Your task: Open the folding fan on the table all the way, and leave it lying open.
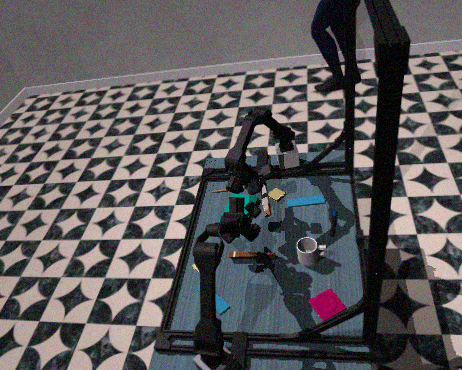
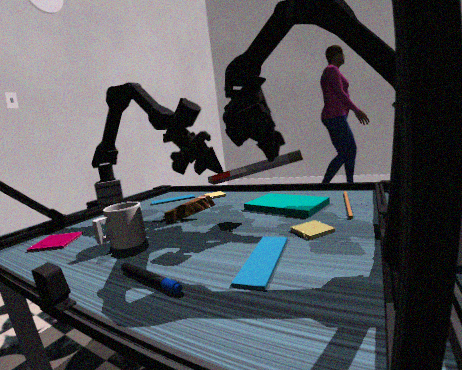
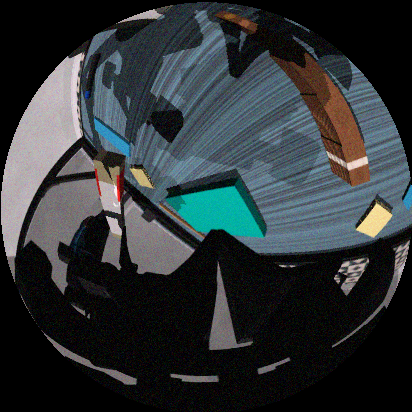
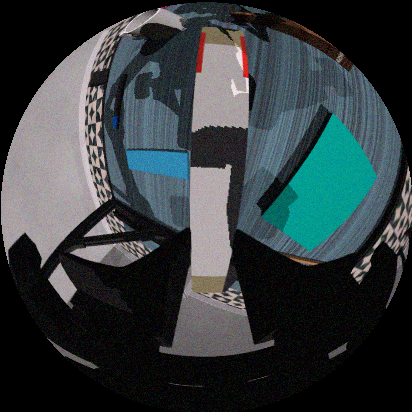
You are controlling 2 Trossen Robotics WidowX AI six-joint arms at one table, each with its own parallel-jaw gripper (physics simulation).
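Seen in the pictures: left gripper, fingertip midpoint: [image 3: 216, 234]; right gripper, fingertip midpoint: [image 1: 263, 186] [image 2: 273, 163] [image 3: 116, 223] [image 4: 211, 234]; left arm's base at its link origin: [image 1: 213, 357] [image 2: 107, 180]; right arm's base at its link origin: [image 1: 286, 147].
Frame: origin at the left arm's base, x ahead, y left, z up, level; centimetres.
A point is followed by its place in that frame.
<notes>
The folding fan [image 1: 265, 203] @[y 31.1, x 60.3, z 2.6 cm] [image 2: 255, 167] @[y 34.3, x 65.3, z 3.4 cm] [image 3: 111, 180] @[y 28.7, x 57.3, z 1.7 cm] [image 4: 215, 115] @[y 32.7, x 61.9, z 3.2 cm] is closed: a grey stick with a red band at one end. It is held tilted in the air above the table. My right gripper [image 1: 259, 183] @[y 38.1, x 66.8, z 3.9 cm] [image 2: 271, 154] @[y 38.1, x 66.8, z 3.9 cm] [image 4: 211, 234] @[y 38.1, x 66.8, z 3.9 cm] is shut on the fan near its plain end. My left gripper [image 1: 252, 210] [image 2: 216, 167] @[y 33.1, x 48.1, z 1.0 cm] [image 3: 216, 234] @[y 33.1, x 48.1, z 1.0 cm] is shut and empty. Its tip is right at the fan's red end, and I cannot tell whether it touches.
On the table lie a teal block [image 1: 249, 199] @[y 47.5, x 65.1, z -8.1 cm] [image 2: 286, 203] @[y 45.5, x 59.8, z -8.1 cm], a brown wooden bar [image 1: 246, 254] @[y 25.1, x 39.9, z -6.8 cm] [image 2: 187, 209] @[y 22.5, x 43.9, z -8.0 cm], a yellow pad [image 1: 276, 194] @[y 39.9, x 75.7, z -9.1 cm] [image 2: 312, 229] @[y 39.5, x 76.8, z -9.1 cm], a blue strip [image 1: 306, 200] @[y 26.0, x 80.7, z -9.3 cm] [image 2: 260, 262] @[y 24.7, x 81.7, z -9.3 cm], a mug [image 1: 307, 250] @[y 7.7, x 57.6, z -8.9 cm] [image 2: 123, 224] @[y 5.3, x 59.2, z -4.5 cm], a marker [image 2: 152, 280] @[y 8.4, x 78.2, z -8.8 cm] and a magenta pad [image 1: 327, 304] @[y -13.0, x 42.5, z -9.2 cm].
</notes>
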